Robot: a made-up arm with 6 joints. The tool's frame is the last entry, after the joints. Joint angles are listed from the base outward. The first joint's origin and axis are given. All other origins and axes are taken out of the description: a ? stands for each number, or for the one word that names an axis. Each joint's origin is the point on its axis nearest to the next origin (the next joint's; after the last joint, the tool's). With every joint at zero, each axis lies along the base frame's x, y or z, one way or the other. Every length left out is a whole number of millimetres.
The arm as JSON. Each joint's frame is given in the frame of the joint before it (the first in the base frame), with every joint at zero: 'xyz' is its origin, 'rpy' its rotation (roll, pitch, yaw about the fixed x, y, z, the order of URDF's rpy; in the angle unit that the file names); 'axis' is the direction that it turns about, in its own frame. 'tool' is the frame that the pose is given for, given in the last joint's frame.
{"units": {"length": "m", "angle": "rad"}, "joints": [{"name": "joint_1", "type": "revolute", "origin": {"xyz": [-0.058, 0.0, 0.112], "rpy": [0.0, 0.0, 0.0]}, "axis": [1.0, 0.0, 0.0]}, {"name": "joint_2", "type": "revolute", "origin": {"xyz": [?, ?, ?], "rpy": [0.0, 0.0, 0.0]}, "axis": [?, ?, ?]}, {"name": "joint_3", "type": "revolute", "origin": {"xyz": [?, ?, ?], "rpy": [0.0, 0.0, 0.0]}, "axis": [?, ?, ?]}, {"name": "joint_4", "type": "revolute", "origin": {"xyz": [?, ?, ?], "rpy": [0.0, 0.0, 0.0]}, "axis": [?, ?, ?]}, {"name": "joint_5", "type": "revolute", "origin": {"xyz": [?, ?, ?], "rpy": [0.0, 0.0, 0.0]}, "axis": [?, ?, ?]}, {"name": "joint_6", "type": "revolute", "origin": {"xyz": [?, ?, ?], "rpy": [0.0, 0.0, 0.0]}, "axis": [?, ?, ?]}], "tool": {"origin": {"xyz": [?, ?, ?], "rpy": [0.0, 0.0, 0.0]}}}
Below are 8 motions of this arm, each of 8 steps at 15 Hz.
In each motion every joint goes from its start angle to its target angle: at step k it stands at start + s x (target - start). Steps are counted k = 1, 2, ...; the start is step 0. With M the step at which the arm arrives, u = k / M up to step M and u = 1 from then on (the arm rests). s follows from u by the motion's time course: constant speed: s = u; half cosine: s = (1 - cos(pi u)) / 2; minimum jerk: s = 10 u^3 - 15 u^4 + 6 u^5.
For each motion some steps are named. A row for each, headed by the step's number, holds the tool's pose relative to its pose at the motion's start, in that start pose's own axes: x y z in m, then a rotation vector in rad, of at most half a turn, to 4 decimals.
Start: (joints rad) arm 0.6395 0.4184 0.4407 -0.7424 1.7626 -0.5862
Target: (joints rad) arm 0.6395 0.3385 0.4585 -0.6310 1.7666 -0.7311
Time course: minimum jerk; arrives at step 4
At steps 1, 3, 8:
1: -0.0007 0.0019 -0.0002 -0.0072 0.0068 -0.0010
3: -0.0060 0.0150 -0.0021 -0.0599 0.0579 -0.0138
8: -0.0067 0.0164 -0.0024 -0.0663 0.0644 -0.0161

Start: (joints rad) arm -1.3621 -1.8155 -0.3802 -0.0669 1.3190 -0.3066
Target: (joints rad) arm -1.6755 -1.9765 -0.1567 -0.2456 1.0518 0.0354
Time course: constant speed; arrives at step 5
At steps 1, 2, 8:
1: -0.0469 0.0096 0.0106 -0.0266 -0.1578 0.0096
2: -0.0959 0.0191 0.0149 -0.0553 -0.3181 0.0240
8: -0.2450 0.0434 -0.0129 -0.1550 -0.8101 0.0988

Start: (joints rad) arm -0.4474 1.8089 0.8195 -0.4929 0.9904 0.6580
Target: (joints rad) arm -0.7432 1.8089 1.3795 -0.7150 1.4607 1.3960
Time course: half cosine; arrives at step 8
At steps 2, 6, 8:
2: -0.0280 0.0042 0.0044 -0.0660 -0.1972 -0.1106
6: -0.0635 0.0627 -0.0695 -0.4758 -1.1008 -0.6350
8: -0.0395 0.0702 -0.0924 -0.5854 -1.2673 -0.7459

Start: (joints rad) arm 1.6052 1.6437 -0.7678 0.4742 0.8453 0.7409
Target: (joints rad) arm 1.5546 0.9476 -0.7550 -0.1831 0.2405 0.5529
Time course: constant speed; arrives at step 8
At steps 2, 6, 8:
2: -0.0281 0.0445 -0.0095 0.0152 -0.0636 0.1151
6: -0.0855 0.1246 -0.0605 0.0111 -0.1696 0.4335
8: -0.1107 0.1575 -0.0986 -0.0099 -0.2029 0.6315

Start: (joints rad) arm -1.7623 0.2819 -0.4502 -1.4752 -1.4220 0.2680
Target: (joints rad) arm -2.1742 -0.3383 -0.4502 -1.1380 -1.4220 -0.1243
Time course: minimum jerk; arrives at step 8
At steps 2, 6, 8:
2: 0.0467 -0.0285 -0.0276 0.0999 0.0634 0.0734
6: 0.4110 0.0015 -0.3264 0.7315 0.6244 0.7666
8: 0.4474 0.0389 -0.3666 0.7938 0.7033 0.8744

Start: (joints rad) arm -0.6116 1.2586 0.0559 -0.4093 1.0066 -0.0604
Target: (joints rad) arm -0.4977 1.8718 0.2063 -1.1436 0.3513 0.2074
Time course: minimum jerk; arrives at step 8
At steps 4, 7, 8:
4: 0.0470 -0.2186 -0.0790 0.4181 -0.1568 0.0550
7: 0.0094 -0.3739 -0.2463 0.6938 -0.4491 -0.0383
8: 0.0068 -0.3775 -0.2527 0.6996 -0.4603 -0.0433

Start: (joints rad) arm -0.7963 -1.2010 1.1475 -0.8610 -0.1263 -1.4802
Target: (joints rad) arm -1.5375 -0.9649 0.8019 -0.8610 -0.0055 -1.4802
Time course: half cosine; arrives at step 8
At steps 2, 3, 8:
2: -0.0578 0.0345 0.0365 -0.0386 -0.0682 0.0131
3: -0.1244 0.0764 0.0697 -0.0844 -0.1414 0.0268
8: -0.4149 0.2905 0.1159 -0.3124 -0.4222 0.0714

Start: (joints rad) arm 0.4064 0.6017 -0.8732 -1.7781 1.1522 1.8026
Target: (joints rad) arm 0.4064 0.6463 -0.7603 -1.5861 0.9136 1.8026
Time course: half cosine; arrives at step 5
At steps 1, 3, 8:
1: -0.0010 -0.0098 -0.0037 0.0258 -0.0038 0.0128
3: -0.0005 -0.0667 -0.0307 0.1726 -0.0173 0.0905
8: 0.0056 -0.1006 -0.0511 0.2592 -0.0178 0.1406

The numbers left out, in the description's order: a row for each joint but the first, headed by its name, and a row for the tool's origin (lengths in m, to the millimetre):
joint_2: xyz 0.0 -0.018 0.19, axis 1.0 0.0 0.0
joint_3: xyz 0.0 -0.062 0.298, axis 0.0 0.0 -1.0
joint_4: xyz 0.358 -0.153 0.0, axis 0.0 1.0 0.0
joint_5: xyz 0.029 0.0 -0.013, axis 0.0 0.0 -1.0
joint_6: xyz -0.122 0.044 0.0, axis 0.0 -1.0 0.0
tool: xyz 0.057 0.0 0.255

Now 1 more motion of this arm.
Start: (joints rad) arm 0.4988 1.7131 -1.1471 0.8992 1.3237 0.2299
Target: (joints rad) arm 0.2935 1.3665 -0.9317 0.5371 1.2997 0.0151
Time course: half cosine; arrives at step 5
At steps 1, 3, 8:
1: 0.0136 0.0233 -0.0042 -0.0182 0.0255 -0.0245
3: 0.0852 0.1446 -0.0472 -0.1168 0.1379 -0.1872
8: 0.1214 0.2061 -0.0845 -0.1705 0.1732 -0.2972

